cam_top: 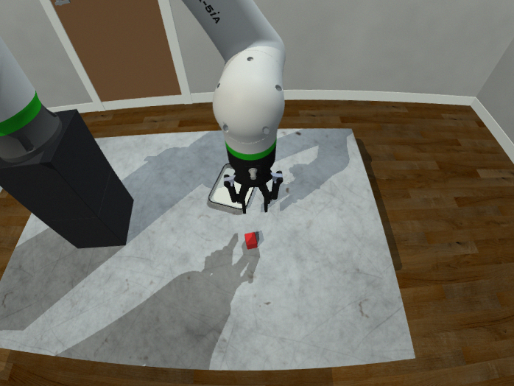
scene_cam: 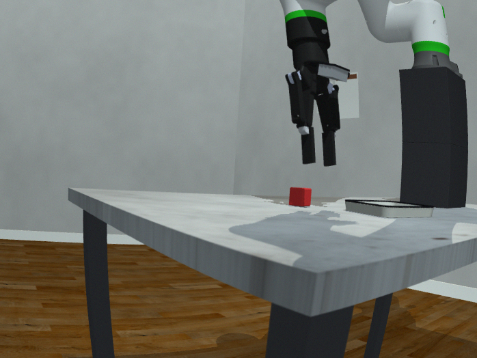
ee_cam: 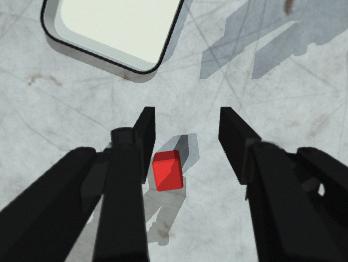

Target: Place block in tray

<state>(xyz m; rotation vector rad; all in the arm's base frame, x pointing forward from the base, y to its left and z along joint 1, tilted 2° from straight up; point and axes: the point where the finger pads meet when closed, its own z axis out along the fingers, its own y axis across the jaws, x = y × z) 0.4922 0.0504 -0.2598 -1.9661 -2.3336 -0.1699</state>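
Right now the red block is 100 mm below my hand, 60 mm to the right of it and 10 mm behind it. Round my hand: white tray: 130 mm to the left, 100 mm below, 80 mm behind.
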